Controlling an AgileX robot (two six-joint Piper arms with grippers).
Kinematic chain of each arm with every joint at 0, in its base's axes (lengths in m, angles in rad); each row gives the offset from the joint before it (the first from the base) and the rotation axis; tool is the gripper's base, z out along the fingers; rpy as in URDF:
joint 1: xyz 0 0 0.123 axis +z
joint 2: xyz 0 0 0 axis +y
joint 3: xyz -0.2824 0 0.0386 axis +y
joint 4: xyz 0.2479 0 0.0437 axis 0.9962 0 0.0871
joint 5: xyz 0 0 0 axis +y
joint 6: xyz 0.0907 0 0.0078 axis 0.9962 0 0.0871
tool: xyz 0 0 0 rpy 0 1.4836 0
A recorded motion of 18 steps. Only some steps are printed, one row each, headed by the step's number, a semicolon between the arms.
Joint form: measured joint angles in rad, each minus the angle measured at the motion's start. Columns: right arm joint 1, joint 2, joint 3, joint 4, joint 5, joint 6; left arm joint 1, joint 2, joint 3, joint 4, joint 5, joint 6.
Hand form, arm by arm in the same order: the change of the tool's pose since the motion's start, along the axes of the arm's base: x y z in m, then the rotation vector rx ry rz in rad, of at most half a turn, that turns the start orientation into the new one. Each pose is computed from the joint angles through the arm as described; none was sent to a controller.
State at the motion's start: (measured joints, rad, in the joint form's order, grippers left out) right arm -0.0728 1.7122 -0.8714 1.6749 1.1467 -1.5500; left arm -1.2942 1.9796 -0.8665 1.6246 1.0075 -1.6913
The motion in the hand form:
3: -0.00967 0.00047 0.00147 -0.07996 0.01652 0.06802; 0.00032 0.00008 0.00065 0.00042 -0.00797 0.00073
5: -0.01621 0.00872 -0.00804 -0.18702 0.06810 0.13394; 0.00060 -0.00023 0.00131 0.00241 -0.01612 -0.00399
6: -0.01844 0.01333 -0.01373 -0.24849 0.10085 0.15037; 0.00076 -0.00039 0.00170 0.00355 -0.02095 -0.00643
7: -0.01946 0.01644 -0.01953 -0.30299 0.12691 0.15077; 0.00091 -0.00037 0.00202 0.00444 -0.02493 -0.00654
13: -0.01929 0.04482 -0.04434 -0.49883 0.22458 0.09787; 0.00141 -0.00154 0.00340 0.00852 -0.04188 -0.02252
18: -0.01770 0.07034 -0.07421 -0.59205 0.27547 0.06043; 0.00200 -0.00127 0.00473 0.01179 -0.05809 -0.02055
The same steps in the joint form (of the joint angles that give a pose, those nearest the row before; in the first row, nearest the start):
3: -0.0016 -0.0310 0.0000 -0.1256 -0.0047 0.0455; 0.0000 0.0000 0.0000 0.0043 0.0071 -0.0016
5: 0.0341 -0.0334 0.0000 -0.2529 -0.0519 0.1020; 0.0000 0.0000 0.0000 0.0127 0.0119 -0.0016
6: 0.0587 -0.0334 0.0000 -0.3148 -0.0948 0.1437; 0.0000 0.0000 0.0000 0.0173 0.0148 -0.0016
7: 0.0793 -0.0312 0.0021 -0.3612 -0.1418 0.1776; 0.0000 0.0000 0.0000 0.0195 0.0183 -0.0016
13: 0.2281 0.0018 0.0019 -0.4942 -0.3912 0.3654; 0.0000 0.0000 0.0000 0.0422 0.0249 -0.0016
18: 0.3416 0.0846 0.0019 -0.5009 -0.5570 0.4312; 0.0000 0.0000 0.0000 0.0490 0.0401 -0.0016

